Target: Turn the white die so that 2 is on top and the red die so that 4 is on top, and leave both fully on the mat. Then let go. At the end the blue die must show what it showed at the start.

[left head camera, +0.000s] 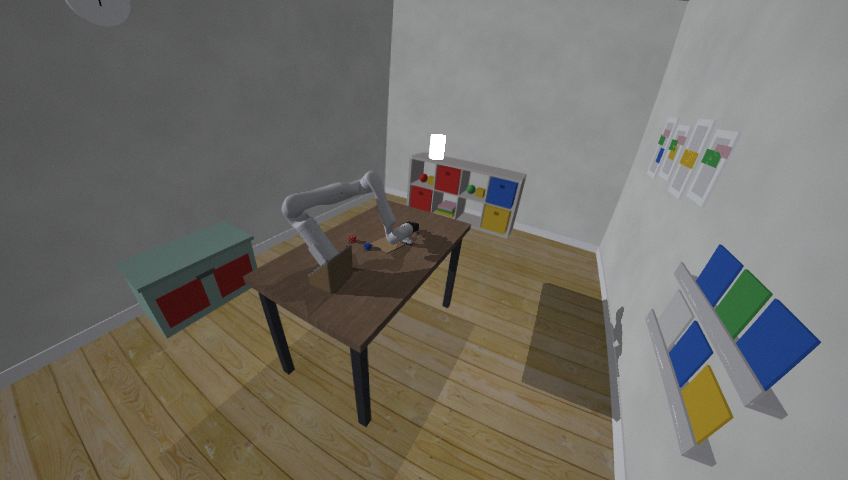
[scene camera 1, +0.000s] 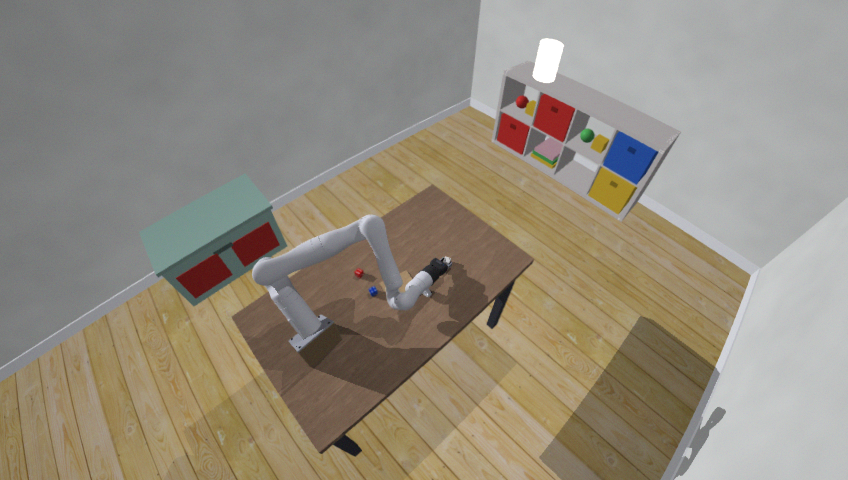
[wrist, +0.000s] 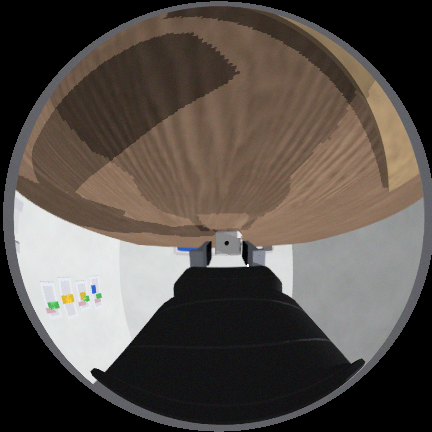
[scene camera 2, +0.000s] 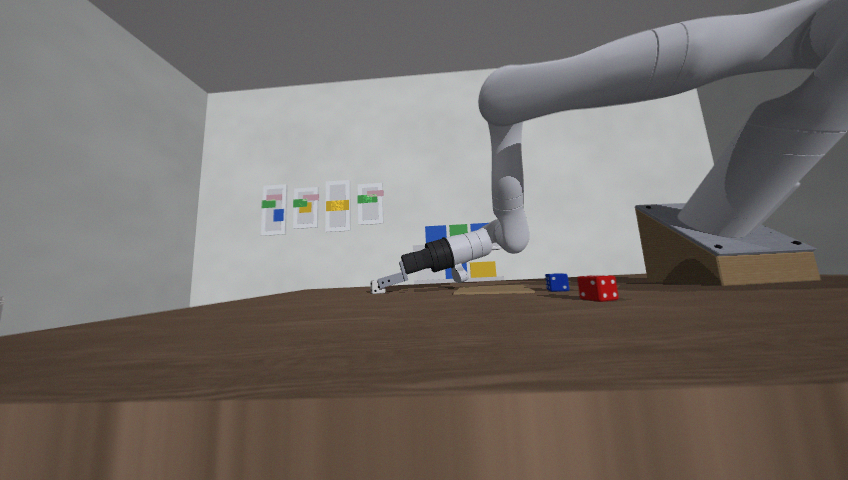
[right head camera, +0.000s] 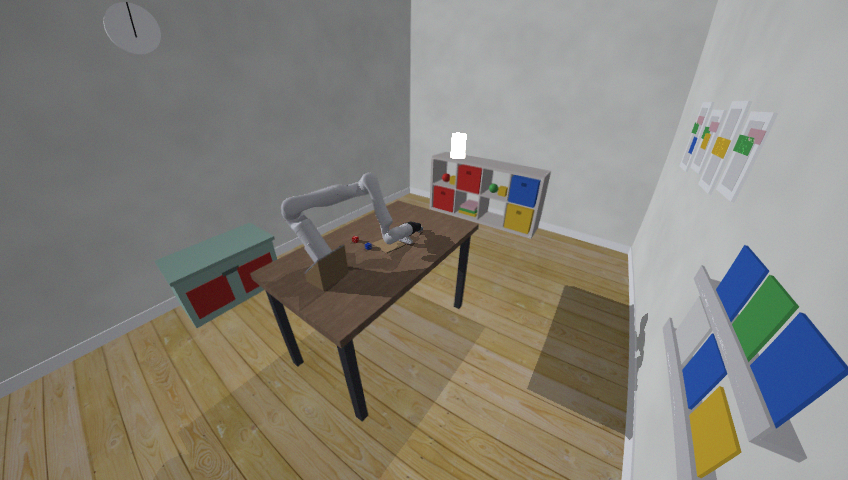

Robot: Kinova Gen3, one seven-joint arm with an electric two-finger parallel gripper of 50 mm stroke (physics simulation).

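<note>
The white die (scene camera 1: 448, 260) (scene camera 2: 374, 287) (wrist: 221, 239) is at the tabletop beyond the mat, between my fingers but not gripped. One dark pip shows on its face toward the wrist camera. My gripper (scene camera 2: 382, 284) (wrist: 226, 249) is open and tilted low over the table. The red die (left head camera: 352, 239) (right head camera: 355, 239) (scene camera 1: 358, 273) (scene camera 2: 598, 288) and the blue die (left head camera: 367, 246) (right head camera: 367, 245) (scene camera 1: 373, 291) (scene camera 2: 557, 282) rest on the table off the mat. A side face of the red die shows four pips. I cannot read the top faces surely. The tan mat (left head camera: 387, 246) (scene camera 2: 493, 290) (wrist: 400, 130) lies behind my gripper.
The wooden table (left head camera: 380, 309) (scene camera 1: 368, 362) (scene camera 2: 297, 350) carries the arm's wedge base (left head camera: 339, 273) (scene camera 2: 767, 268) at one end. The arm's wrist hangs low over the mat. A cabinet (scene camera 1: 208, 220) and a shelf unit (scene camera 1: 624, 110) stand away from the table.
</note>
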